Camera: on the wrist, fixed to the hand. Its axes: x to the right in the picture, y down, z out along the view.
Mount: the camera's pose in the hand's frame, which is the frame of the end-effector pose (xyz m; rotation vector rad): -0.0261 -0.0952 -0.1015 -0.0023 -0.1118 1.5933
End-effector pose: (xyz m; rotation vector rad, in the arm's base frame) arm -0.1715 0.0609 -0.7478 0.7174 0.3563 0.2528
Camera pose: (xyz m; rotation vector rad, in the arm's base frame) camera -0.2261 0.0429 -0.8772 0.8769 -0.4107 1.7003
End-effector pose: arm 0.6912 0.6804 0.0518 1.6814 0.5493 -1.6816
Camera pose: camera 0.6912 0.8220 0.0537 1.2625 -0.7346 -0.5282
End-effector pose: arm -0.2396 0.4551 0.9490 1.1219 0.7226 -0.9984
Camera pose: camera -0.3362 0.5487 0.9049 1.1873 -0.3545 0.3140
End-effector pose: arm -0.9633 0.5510 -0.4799 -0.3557 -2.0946 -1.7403
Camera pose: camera -0.9676 0.4344 -0.5601 -1.5533 -1.0449 -0.6827
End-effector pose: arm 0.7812 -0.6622 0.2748 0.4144 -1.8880 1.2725
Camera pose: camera 0.9035 -0.6185 0.3311 1.1553 1.9295 -1.8432
